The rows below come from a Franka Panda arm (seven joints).
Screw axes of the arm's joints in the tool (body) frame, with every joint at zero. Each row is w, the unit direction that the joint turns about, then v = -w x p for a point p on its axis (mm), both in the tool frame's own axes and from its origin. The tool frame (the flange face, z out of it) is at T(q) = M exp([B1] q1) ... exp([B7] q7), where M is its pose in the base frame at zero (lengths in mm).
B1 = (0, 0, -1, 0.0, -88.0, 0.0)
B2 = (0, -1, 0, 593.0, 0.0, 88.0)
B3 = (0, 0, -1, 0.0, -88.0, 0.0)
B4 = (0, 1, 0, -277.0, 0.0, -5.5)
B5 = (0, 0, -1, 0.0, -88.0, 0.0)
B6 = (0, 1, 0, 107.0, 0.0, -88.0)
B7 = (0, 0, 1, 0.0, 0.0, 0.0)
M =
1 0 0 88.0
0 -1 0 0.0
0 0 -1 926.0
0 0 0 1
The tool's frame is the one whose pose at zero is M.
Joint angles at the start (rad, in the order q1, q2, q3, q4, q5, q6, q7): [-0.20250, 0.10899, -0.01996, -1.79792, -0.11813, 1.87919, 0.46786]
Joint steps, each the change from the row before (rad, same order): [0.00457, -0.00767, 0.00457, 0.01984, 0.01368, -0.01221, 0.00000]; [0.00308, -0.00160, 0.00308, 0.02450, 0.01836, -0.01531, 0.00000]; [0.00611, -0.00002, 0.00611, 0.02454, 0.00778, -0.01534, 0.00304]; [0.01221, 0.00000, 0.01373, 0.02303, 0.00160, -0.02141, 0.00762]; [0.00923, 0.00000, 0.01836, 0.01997, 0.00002, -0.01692, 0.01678]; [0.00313, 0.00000, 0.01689, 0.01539, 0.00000, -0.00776, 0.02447]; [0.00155, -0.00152, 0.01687, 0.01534, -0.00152, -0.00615, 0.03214]
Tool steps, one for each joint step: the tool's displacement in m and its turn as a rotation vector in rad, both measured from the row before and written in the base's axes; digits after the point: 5 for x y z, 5 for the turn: [0.00187, 0.00592, 0.01283, 0.00953, -0.01786, 0.00351]; [0.00251, 0.00442, 0.01121, 0.01482, -0.01427, -0.00058]; [0.00309, 0.00714, 0.01040, 0.00573, -0.01087, 0.00588]; [0.00336, 0.01472, 0.00917, 0.00213, -0.00269, 0.01628]; [0.00305, 0.01558, 0.00813, 0.00105, -0.00457, 0.00949]; [0.00240, 0.01124, 0.00675, 0.00071, -0.00963, -0.00508]; [0.00180, 0.01025, 0.00781, -0.00063, -0.01309, -0.01394]
